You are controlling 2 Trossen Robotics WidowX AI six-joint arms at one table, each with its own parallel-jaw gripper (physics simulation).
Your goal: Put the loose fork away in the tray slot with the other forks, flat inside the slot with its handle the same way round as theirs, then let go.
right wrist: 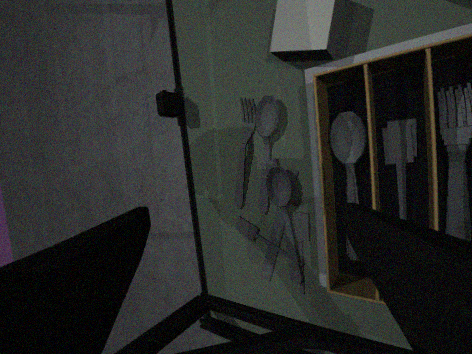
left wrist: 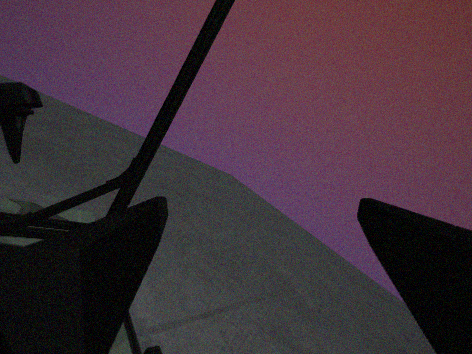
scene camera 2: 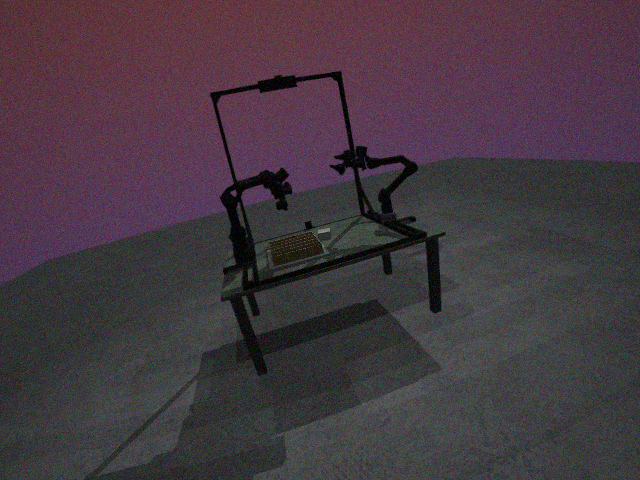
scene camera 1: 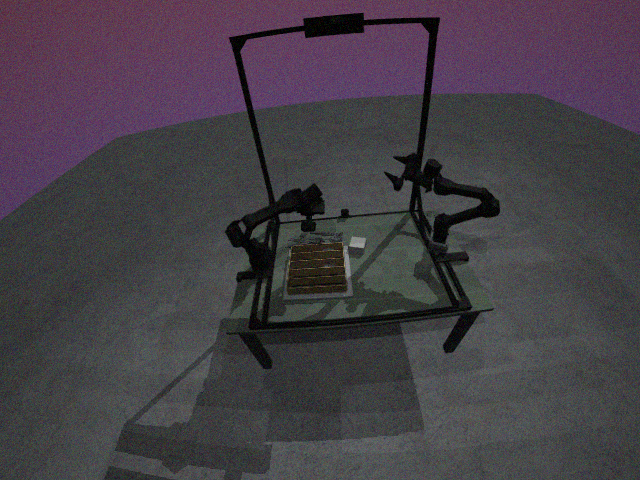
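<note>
The loose fork (right wrist: 244,167) lies on the table left of two spoons in the right wrist view, tines toward the top of the picture. The wooden tray (scene camera 1: 316,290) (right wrist: 325,200) has long slots. Several forks (right wrist: 456,135) lie in its third visible slot, tines toward the top; their handle ends are hidden by a finger. My right gripper (scene camera 1: 308,225) (scene camera 2: 285,198) (right wrist: 247,214) is open and empty, pointing down above the loose cutlery. My left gripper (scene camera 1: 390,166) (scene camera 2: 333,161) (left wrist: 261,206) is open and empty, raised high at the right, away from the tray.
Loose spoons (right wrist: 268,117) (right wrist: 282,187) and other crossed utensils (right wrist: 272,240) lie between the fork and the tray. A white block (scene camera 1: 357,242) (scene camera 2: 324,233) (right wrist: 302,25) stands beside the tray. A small black block (scene camera 1: 344,212) (right wrist: 169,104) is at the table's back edge. A black frame (scene camera 1: 251,118) rises over the table.
</note>
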